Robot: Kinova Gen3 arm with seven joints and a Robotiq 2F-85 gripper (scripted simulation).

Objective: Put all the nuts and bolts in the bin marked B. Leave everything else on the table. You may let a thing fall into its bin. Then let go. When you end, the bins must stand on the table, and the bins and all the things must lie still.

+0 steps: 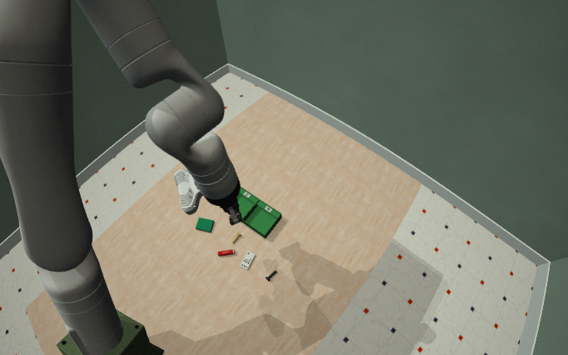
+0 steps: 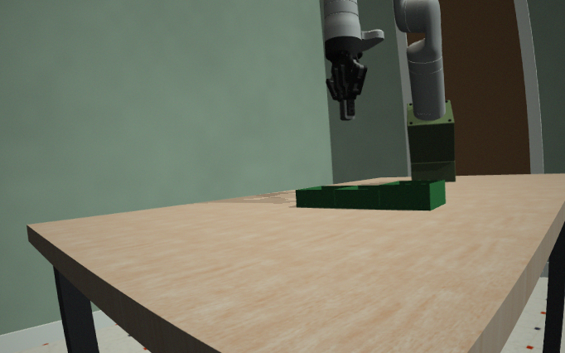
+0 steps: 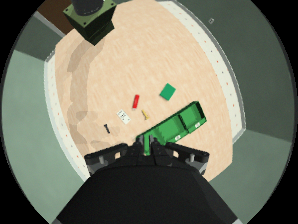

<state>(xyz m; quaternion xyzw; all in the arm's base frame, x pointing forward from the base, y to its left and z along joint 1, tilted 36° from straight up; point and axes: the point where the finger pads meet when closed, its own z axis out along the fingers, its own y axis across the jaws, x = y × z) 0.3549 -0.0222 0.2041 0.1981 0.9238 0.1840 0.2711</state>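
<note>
The green bin lies 16 cm below my hand, 8 cm to the left of it and 5 cm ahead of it. Round my hand: brass bolt 17 cm below, 2 cm behind, 1 cm to the left; then white domino 17 cm below, 7 cm to the right, 5 cm behind; then red cylinder 17 cm below, 8 cm behind, 1 cm to the right.
</note>
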